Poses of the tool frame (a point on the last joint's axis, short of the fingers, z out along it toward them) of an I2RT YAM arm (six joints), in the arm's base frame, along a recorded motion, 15 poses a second.
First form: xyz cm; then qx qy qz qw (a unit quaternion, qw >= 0).
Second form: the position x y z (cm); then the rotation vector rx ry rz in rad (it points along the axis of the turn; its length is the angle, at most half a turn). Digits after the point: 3 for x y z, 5 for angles.
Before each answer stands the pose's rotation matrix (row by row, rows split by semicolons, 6 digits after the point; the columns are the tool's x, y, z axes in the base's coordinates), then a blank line. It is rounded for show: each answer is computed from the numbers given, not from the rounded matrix.
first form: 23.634, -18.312, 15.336, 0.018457, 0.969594, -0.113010, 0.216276
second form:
-0.905768 0.084674 0.415228; -0.013091 0.973776 -0.227131; -0.423572 -0.211164 -0.880907

23.634, -18.312, 15.336, 0.05115, 2.68692, -0.31317
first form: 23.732, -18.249, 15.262, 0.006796, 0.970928, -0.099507, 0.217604
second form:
-0.905205 0.056503 0.421203; -0.030109 0.980104 -0.196186; -0.423908 -0.190270 -0.885494

23.732, -18.249, 15.262, 0.01882, 2.68873, -0.27556
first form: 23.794, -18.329, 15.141, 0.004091, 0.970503, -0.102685, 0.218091
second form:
-0.904839 0.052730 0.422475; -0.036849 0.978878 -0.201096; -0.424156 -0.197528 -0.883784

23.794, -18.329, 15.141, 0.01133, 2.68686, -0.28429
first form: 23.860, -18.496, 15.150, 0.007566, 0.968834, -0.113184, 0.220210
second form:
-0.902901 0.064509 0.424981; -0.035188 0.974264 -0.222645; -0.428407 -0.215981 -0.877394

23.860, -18.496, 15.150, 0.02092, 2.67923, -0.31300
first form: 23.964, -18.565, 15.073, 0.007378, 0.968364, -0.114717, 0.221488
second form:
-0.901777 0.065106 0.427269; -0.036528 0.973571 -0.225444; -0.430655 -0.218907 -0.875566

23.964, -18.565, 15.073, 0.02039, 2.67612, -0.31703
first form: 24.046, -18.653, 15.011, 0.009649, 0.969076, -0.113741, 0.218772
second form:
-0.904091 0.068468 0.421819; -0.031065 0.973940 -0.224669; -0.426209 -0.216226 -0.878404

24.046, -18.653, 15.011, 0.02670, 2.68194, -0.31478
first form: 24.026, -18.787, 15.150, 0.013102, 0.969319, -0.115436, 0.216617
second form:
-0.905811 0.075411 0.416917; -0.024611 0.973006 -0.229465; -0.422967 -0.218113 -0.879503

24.026, -18.787, 15.150, 0.03630, 2.68568, -0.31984
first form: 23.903, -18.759, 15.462, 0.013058, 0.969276, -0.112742, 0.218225
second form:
-0.904415 0.074520 0.420096; -0.023893 0.974237 -0.224256; -0.425985 -0.212857 -0.879334

23.903, -18.759, 15.462, 0.03615, 2.68327, -0.31211
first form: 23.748, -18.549, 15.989, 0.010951, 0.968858, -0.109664, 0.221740
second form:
-0.901423 0.069854 0.427267; -0.027414 0.975708 -0.217354; -0.432071 -0.207641 -0.877610

23.748, -18.549, 15.989, 0.03026, 2.67713, -0.30302
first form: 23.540, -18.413, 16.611, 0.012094, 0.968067, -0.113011, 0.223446
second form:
-0.899851 0.073919 0.429888; -0.027088 0.974164 -0.224209; -0.435355 -0.213400 -0.874601

23.540, -18.413, 16.611, 0.03339, 2.67254, -0.31199
